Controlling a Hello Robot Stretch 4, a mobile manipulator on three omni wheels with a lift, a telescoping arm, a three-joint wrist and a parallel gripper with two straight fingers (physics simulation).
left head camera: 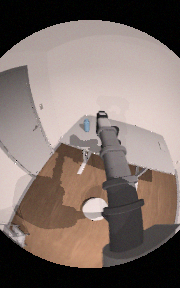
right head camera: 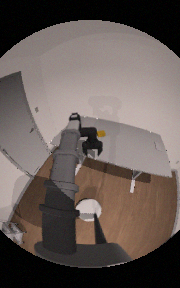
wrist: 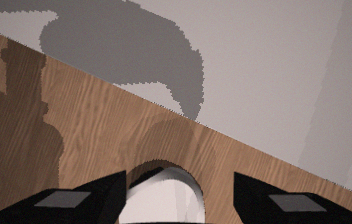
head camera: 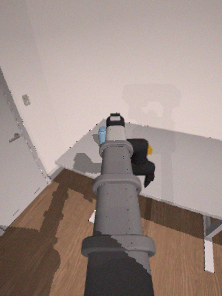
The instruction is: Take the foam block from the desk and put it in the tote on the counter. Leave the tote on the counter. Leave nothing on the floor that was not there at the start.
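Frame: origin at the robot's base, x right, y ahead, z up, level; metres.
Seen in the pictures: gripper, fingertip midpoint: (right head camera: pixel 92 155) (wrist: pixel 179 187); robot's base at its link origin: (left head camera: pixel 94 208) (right head camera: pixel 88 209).
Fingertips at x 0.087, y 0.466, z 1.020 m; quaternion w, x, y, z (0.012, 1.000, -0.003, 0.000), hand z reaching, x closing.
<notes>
Pixels of each thing's top centre, then the offset from my fingertips to it. Level surfaces: height alone.
- yellow foam block at its top centre: (head camera: pixel 145 147) (right head camera: pixel 100 131) dx +0.119, dy +0.368, dz -0.052 m
- grey desk at its surface level: dz -0.097 m
- blue bottle at its top centre: (head camera: pixel 102 127) (left head camera: pixel 86 118) dx -0.180, dy +0.458, dz +0.068 m
The yellow foam block (head camera: pixel 150 149) (right head camera: pixel 101 133) lies on the grey desk (head camera: pixel 185 160) (left head camera: pixel 150 147) (right head camera: pixel 135 147) (wrist: pixel 270 75). In the head camera view it is partly hidden behind my gripper (head camera: pixel 145 175) (right head camera: pixel 93 153) (wrist: pixel 180 187); in the left head camera view the arm hides it. The gripper is open and empty, above the desk's front part, with its fingers towards the front edge. The block is beyond the gripper's wrist, towards the wall, and does not show in the wrist view. The tote and the counter do not show in these views.
A blue bottle (head camera: pixel 102 134) (left head camera: pixel 87 125) stands on the desk left of the arm. A white round object (left head camera: pixel 94 209) (right head camera: pixel 89 210) (wrist: pixel 162 205) is low over the wooden floor. A grey door (head camera: pixel 15 155) is at left, a wire-frame cart at lower left, and a wall behind the desk.
</notes>
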